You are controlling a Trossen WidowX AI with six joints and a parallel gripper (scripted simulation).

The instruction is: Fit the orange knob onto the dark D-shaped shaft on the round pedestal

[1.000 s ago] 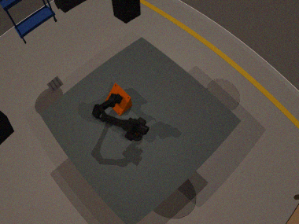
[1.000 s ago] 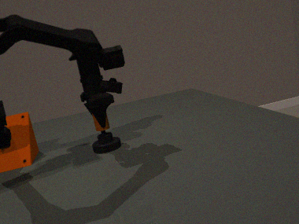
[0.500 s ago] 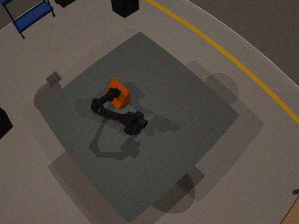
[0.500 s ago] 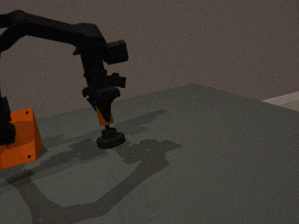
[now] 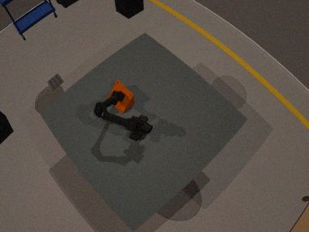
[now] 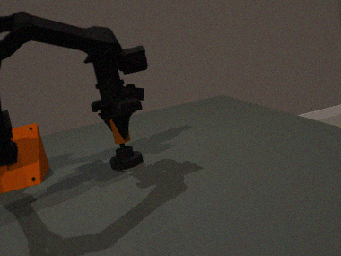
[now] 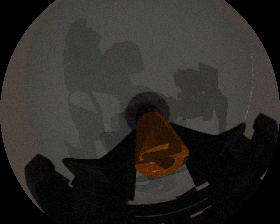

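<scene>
The knob lies 20 mm above my gripper tip. Round my gripper tip: dark pedestal (40 mm below).
</scene>
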